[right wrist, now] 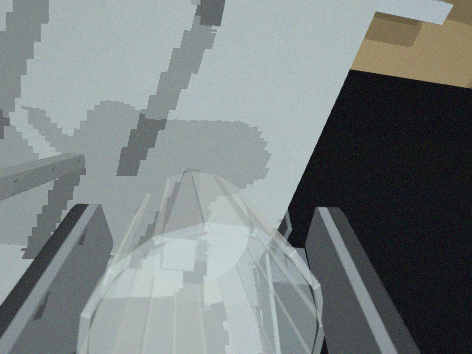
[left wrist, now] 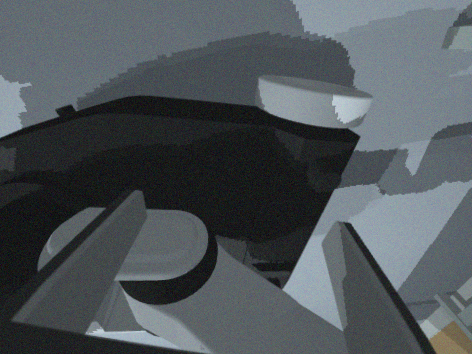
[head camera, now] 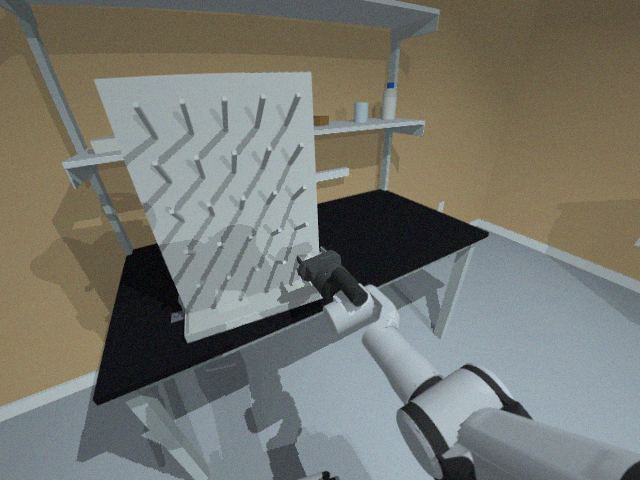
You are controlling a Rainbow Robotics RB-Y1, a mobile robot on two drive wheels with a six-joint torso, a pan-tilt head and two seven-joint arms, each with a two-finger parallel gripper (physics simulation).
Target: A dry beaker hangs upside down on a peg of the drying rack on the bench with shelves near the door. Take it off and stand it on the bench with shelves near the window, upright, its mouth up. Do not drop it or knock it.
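Frame: origin at the robot's base, x down, y left, z ahead, level; millimetres.
Seen in the pictures: left gripper, fingertip midpoint: [left wrist: 237, 218]; right gripper, fingertip midpoint: [right wrist: 210, 224] [head camera: 310, 253].
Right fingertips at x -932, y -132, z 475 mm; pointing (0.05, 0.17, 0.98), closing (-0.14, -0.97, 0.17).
Offsets run from my right fingertips to a thing's top centre. "spot": to the spot under its first point. Level surfaces: height alone.
The drying rack [head camera: 118, 87] [right wrist: 280, 50] is a pale board with rows of pegs, standing on the black bench with shelves {dx +169 mm} [head camera: 403, 222] [right wrist: 400, 165]. In the right wrist view, the clear faceted beaker {dy +1, dx -18, dz +5 mm} [right wrist: 200, 300] is in front of the board, between the fingers of my right gripper [right wrist: 210, 224] [head camera: 310, 255], with a finger against each side. Its outline is hard to make out in the head view, at the rack's lower right. The peg under it is not clearly seen. My left gripper [left wrist: 237, 218] is wide open and empty. The bench near the window does not show.
A peg {spot: dy +87, dx +31, dz +34 mm} [right wrist: 45, 170] juts out left of the right gripper. Beside the rack, the wall shelf {dx -286 mm} [head camera: 372, 125] holds a pale cup {spot: dy -415, dx -335, dz +656 mm} [head camera: 360, 112], a blue-capped bottle {spot: dy -608, dx -364, dz +730 mm} [head camera: 389, 104] and a brown box {spot: dy -203, dx -312, dz +608 mm} [head camera: 321, 120]. Black and white robot body parts show in the left wrist view.
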